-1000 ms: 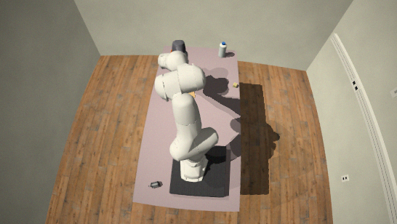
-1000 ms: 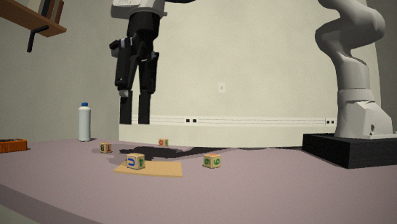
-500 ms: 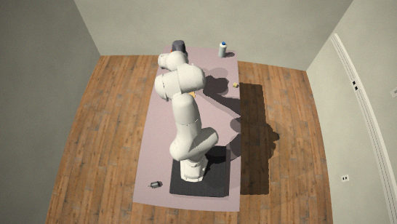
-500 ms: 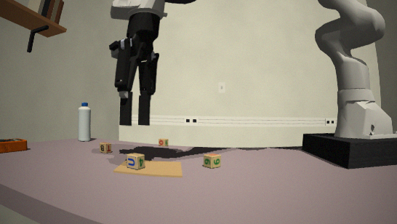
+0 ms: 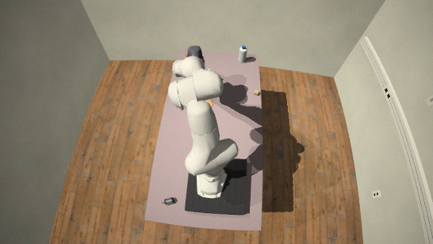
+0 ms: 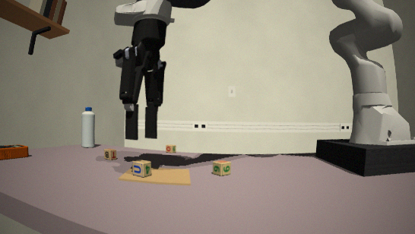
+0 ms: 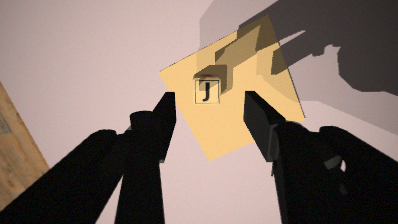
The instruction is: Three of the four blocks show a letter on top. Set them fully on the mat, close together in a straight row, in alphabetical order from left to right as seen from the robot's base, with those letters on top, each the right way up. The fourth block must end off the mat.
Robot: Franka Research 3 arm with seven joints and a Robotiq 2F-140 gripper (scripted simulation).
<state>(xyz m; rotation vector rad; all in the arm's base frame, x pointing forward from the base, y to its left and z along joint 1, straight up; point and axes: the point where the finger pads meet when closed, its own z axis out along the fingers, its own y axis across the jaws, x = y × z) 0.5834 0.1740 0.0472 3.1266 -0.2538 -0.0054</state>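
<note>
Now: the tan mat 11 cm below my hand, 3 cm to the right of it and 2 cm behind it. The rest, counted from my hand: small dark object 79 cm behind, 9 cm below, 8 cm to the left; then white bottle 45 cm ahead, 31 cm to the right, 3 cm below; then block 19 cm ahead, 13 cm to the right, 9 cm below.
</note>
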